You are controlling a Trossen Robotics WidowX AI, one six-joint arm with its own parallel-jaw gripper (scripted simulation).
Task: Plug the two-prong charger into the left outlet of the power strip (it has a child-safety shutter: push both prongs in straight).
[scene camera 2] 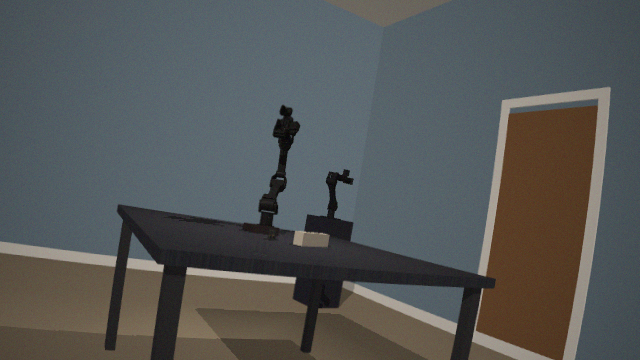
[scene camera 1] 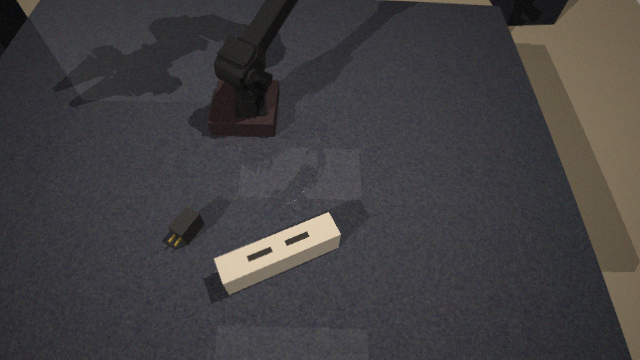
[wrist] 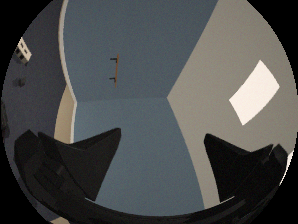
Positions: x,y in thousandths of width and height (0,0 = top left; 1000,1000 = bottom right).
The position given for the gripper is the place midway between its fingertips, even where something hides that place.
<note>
The gripper (wrist: 555,609) is open and holds nothing. Further things: a two-prong charger (scene camera 1: 295,621).
</note>
